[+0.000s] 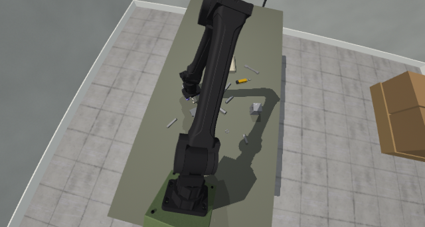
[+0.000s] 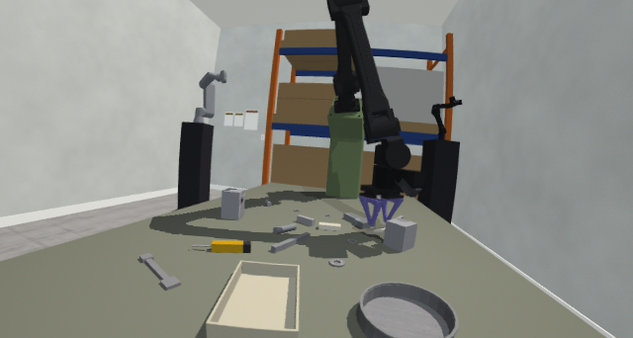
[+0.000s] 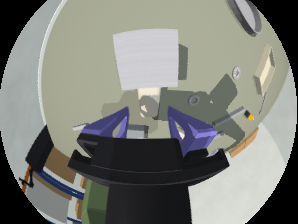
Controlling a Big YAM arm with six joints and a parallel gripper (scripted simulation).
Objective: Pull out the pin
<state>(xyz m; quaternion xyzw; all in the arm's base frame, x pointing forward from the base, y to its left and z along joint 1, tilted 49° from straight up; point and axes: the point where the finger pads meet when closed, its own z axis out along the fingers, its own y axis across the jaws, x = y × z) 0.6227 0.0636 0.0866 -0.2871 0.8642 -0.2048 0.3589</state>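
Now: the cream pin 10 mm ahead of my hand and 20 mm below it. Round my hand: cream tray 290 mm ahead, 240 mm to the right, 40 mm below; then cream piece 40 mm behind, 120 mm to the right, 40 mm below; then round grey dish 320 mm ahead, 50 mm to the right, 30 mm below.
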